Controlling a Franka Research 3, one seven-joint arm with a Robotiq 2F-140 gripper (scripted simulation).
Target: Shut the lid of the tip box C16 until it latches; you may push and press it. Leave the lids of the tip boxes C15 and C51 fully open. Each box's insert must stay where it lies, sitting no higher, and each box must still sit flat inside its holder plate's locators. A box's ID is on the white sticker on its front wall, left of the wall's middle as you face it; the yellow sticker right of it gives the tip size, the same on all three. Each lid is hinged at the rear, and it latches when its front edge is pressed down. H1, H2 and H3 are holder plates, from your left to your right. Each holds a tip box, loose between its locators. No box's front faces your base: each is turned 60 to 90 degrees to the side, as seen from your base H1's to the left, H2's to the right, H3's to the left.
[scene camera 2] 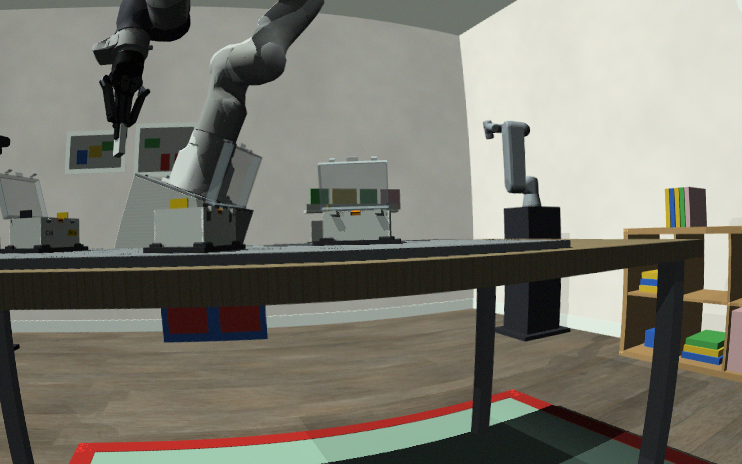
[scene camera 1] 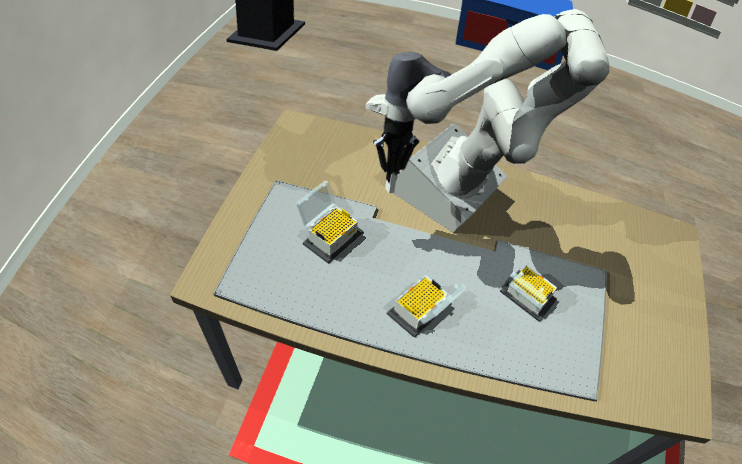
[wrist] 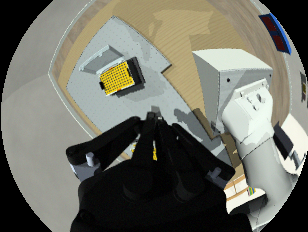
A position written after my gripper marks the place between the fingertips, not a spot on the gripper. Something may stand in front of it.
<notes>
In view: my gripper point(scene camera 2: 118, 155), a tip box point(scene camera 2: 181, 227) and a tip box point(scene camera 1: 346, 235).
My gripper is seen too in scene camera 1 point(scene camera 1: 389, 190) and in the wrist view point(wrist: 153, 112).
</notes>
